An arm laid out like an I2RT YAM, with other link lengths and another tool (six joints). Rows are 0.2 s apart.
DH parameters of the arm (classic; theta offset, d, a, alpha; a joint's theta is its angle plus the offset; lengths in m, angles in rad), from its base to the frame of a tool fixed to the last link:
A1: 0 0.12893 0.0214 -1.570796
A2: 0 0 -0.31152 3.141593
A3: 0.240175 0 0.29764 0
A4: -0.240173 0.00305 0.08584 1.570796
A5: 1.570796 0.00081 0 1.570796
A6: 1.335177 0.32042 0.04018 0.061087
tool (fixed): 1.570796 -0.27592 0 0
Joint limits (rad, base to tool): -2.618..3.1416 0..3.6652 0..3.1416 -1.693..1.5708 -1.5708..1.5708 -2.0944..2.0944
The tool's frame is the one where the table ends.
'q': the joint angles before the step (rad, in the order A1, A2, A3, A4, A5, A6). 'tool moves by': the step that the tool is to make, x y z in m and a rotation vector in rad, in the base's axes. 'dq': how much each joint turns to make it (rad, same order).
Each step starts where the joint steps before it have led.
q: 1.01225, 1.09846, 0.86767, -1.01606, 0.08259, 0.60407
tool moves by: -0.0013, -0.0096, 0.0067, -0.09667, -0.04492, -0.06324
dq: -0.00002, -0.00605, 0.02872, -0.09771, 0.10376, 0.03508
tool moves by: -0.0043, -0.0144, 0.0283, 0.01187, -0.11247, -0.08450
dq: 0.00003, -0.07438, 0.06491, -0.08322, 0.10949, 0.05724
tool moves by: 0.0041, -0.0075, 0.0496, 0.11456, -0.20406, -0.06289
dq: -0.00571, -0.06593, 0.13221, 0.00518, 0.12513, 0.00727
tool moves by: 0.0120, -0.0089, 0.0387, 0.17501, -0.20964, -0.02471
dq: -0.06722, -0.07921, 0.05526, 0.16540, 0.03238, -0.08743
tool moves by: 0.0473, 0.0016, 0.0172, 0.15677, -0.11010, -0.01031
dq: -0.22731, 0.02699, -0.00578, 0.26430, -0.18918, -0.11479
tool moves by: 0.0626, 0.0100, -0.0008, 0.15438, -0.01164, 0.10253
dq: -0.19227, 0.13352, -0.00392, 0.24005, -0.31664, -0.02594
